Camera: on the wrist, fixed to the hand. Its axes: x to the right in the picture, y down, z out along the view.
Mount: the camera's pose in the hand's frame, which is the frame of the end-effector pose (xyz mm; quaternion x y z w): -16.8 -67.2 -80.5 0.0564 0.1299 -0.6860 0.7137
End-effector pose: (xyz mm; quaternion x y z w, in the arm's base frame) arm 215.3 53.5 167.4 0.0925 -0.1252 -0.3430 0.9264
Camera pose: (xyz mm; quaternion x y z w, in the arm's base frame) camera 185.6 21.2 70.7 0.2487 0.0751 -0.8612 0.4369
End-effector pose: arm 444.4 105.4 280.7 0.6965 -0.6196 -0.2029 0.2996
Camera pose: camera 544.4 138.8 293.7 0.9654 0.0631 -0.2249 0.1158
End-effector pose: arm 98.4 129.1 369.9 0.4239 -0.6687 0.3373 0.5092
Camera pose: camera 193.4 176.2 375.4 0.7462 -0.1013 -0.0158 0.6578
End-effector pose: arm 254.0 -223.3 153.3 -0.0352 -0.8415 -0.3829 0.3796
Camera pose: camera 291.7 -320.8 134.3 0.6233 -0.5970 -0.4908 0.1195
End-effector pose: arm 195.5 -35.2 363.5 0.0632 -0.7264 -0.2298 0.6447
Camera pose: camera 262.2 -108.6 325.4 0.6096 -0.4043 -0.5571 0.3933
